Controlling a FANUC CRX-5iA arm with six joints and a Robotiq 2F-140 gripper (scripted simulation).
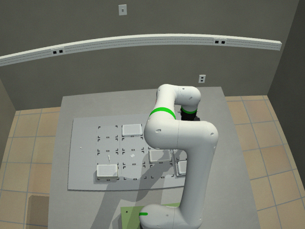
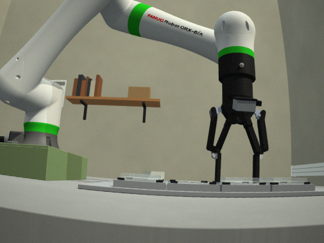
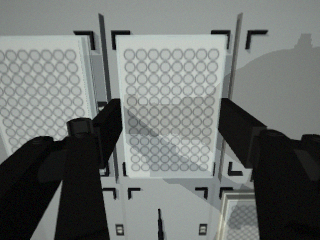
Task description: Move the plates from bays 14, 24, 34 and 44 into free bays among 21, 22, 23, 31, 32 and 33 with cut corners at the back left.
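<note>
Now: hand 20 mm above the sealed 96-well plate. From my hand the other things lie so: dark stick: 30 mm ahead, 150 mm to the left, 40 mm below; thin white stick: 30 mm behind, 490 mm to the left, 40 mm below; white scrap: 40 mm behind, 350 mm to the left, 40 mm below.
</note>
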